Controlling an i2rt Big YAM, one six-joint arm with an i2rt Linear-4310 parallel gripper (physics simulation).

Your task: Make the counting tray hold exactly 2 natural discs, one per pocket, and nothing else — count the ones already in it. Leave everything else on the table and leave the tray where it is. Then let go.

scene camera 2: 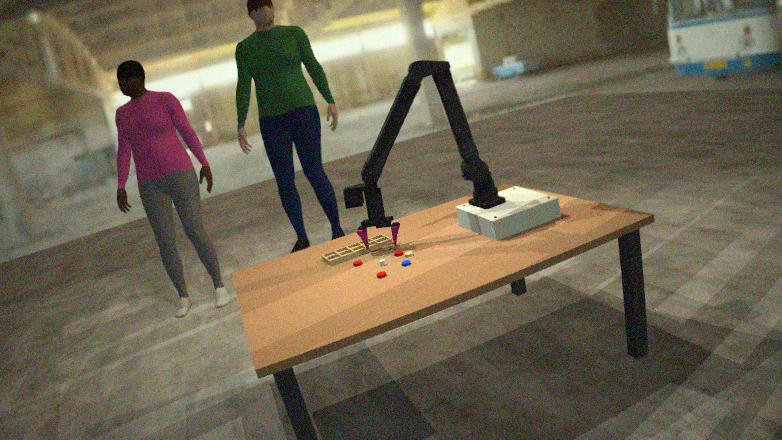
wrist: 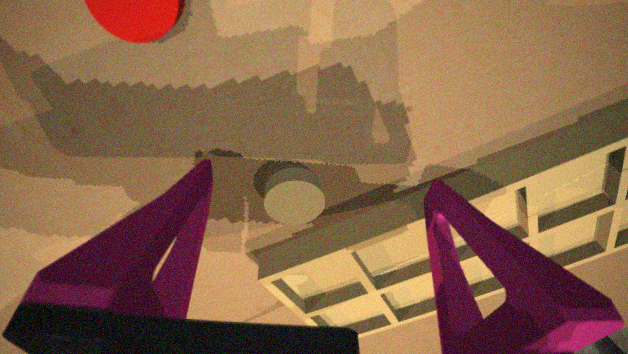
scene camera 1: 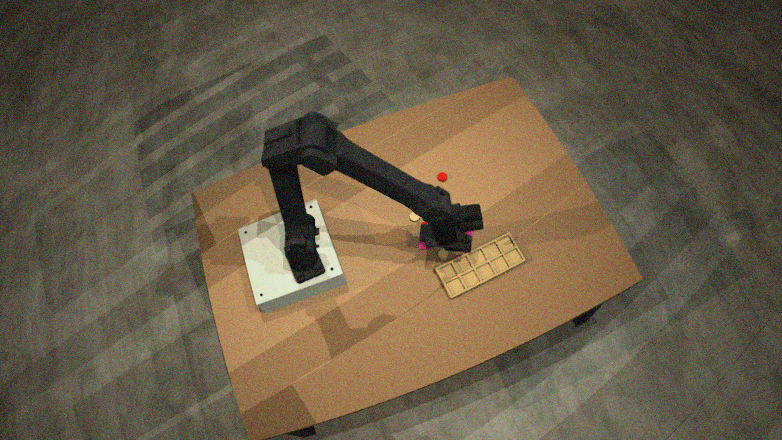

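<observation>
The counting tray is a pale wooden grid with two rows of pockets; no disc shows in the pockets I can see. One natural disc lies on the table beside the tray's near corner, outside it. Another natural disc lies farther toward the robot base. My gripper is open and empty, pointing down above the table. In the wrist view its magenta fingers stand either side of the first disc, with the right fingertip over the tray's edge.
Red discs, a blue disc and a small white cube lie around the gripper on the table. The white base box carries the arm. Two people stand beyond the table.
</observation>
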